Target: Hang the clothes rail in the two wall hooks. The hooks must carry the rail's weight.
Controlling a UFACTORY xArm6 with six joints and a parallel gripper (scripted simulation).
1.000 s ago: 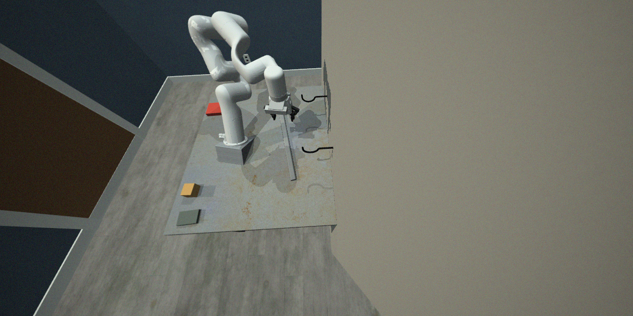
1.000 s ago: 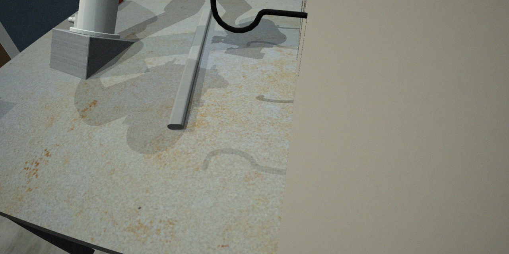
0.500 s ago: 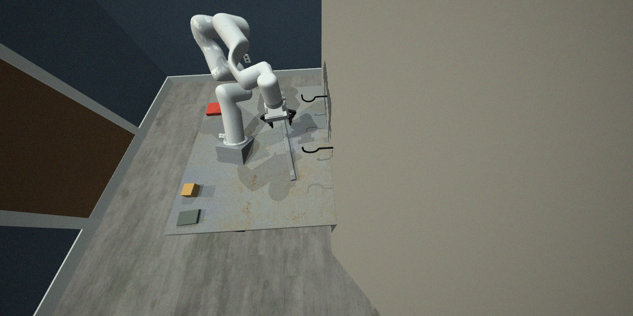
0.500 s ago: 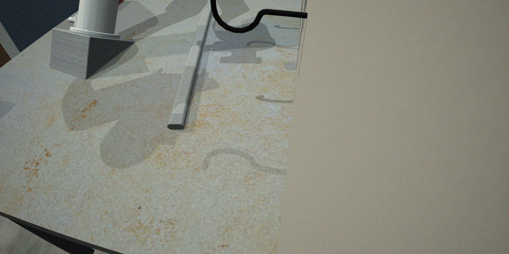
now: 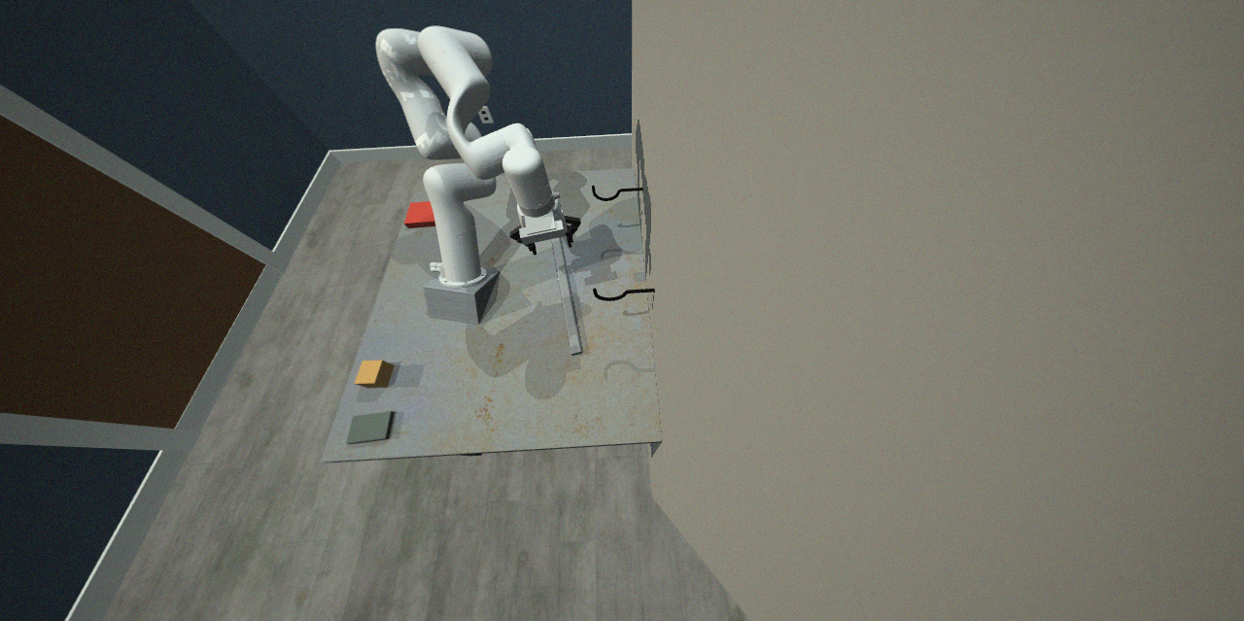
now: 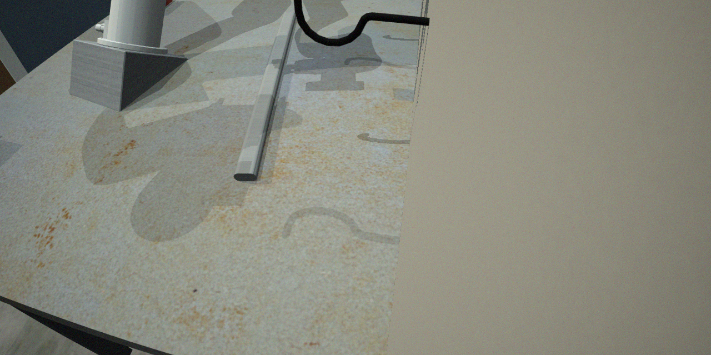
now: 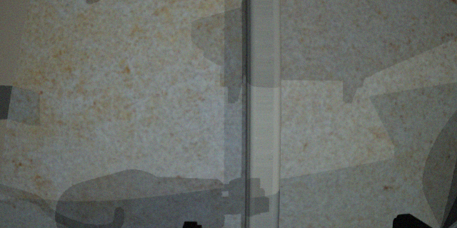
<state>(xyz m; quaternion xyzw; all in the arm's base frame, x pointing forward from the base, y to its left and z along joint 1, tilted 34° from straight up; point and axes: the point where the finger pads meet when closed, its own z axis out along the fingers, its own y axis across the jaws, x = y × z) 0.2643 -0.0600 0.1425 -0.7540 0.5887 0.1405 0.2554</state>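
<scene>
The clothes rail lies 16 cm below my hand. From my hand the other things lie so: orange block (44 cm behind, 30 cm to the right, 15 cm below); beige wall (27 cm ahead, 25 cm above, 2 cm to the left); red block (48 cm behind, 23 cm to the left, 16 cm below).
</scene>
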